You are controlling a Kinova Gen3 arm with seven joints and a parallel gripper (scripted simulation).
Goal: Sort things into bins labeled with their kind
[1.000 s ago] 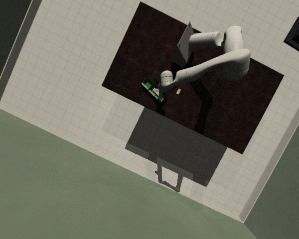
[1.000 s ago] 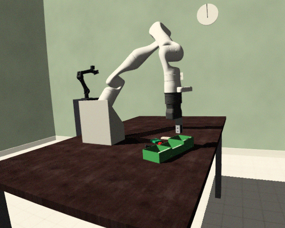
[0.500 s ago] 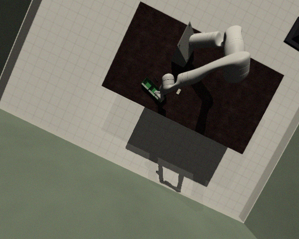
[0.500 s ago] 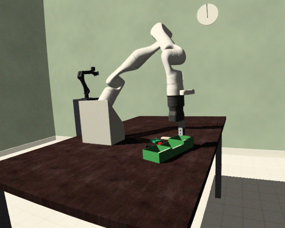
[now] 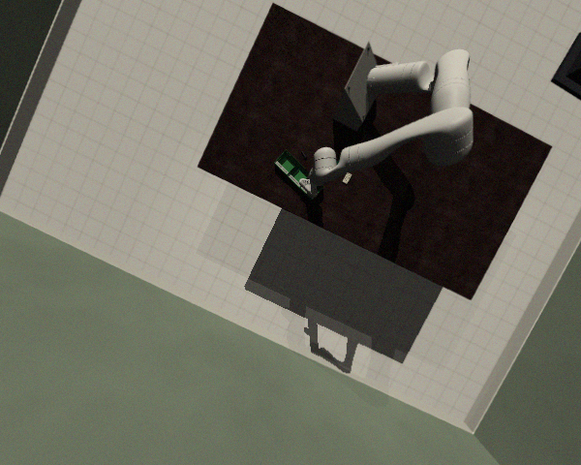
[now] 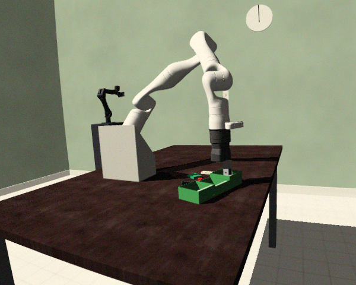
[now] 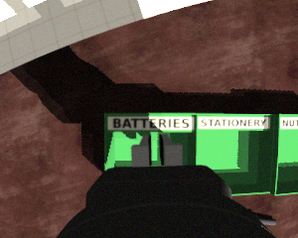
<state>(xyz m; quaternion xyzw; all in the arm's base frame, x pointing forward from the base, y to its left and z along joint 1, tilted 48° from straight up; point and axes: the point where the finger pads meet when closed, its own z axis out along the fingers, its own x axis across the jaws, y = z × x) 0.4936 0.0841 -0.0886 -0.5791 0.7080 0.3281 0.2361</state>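
Now: the red die 11 cm behind my hand and 4 cm below it. The rest, counted from my hand: white dotted tile 14 cm behind, 13 cm to the left, 4 cm below; teal block 16 cm behind, 6 cm to the left, 4 cm below; three-compartment green bin row 7 cm to the right, 3 cm behind, 2 cm below.
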